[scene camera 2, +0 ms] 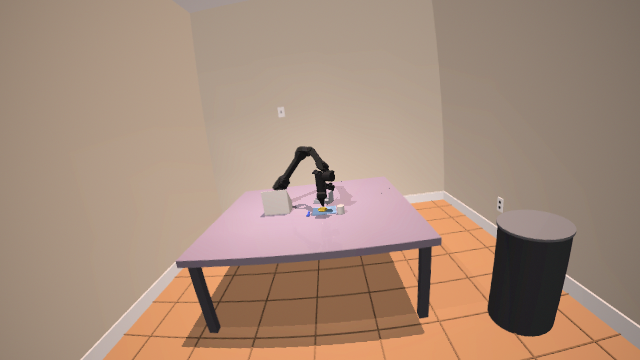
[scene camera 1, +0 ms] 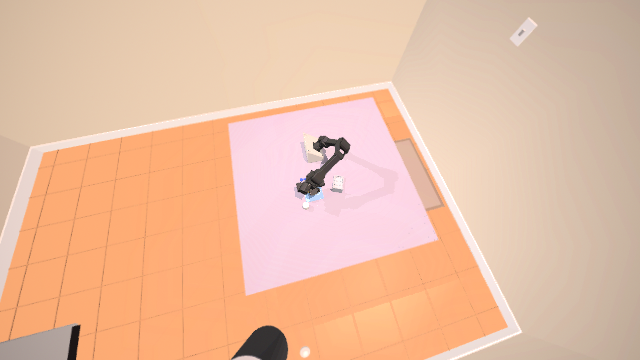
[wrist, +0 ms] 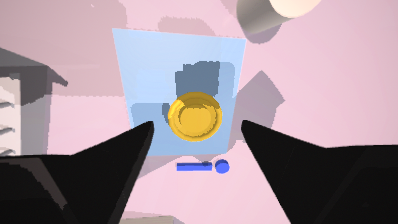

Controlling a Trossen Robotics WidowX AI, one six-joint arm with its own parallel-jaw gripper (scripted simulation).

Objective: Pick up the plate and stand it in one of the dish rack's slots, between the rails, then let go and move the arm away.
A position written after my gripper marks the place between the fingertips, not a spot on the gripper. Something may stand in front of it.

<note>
My gripper (wrist: 199,125) is open and holds nothing. Also in view: a yellow plate (wrist: 195,116) and a light blue mat (wrist: 156,68).
</note>
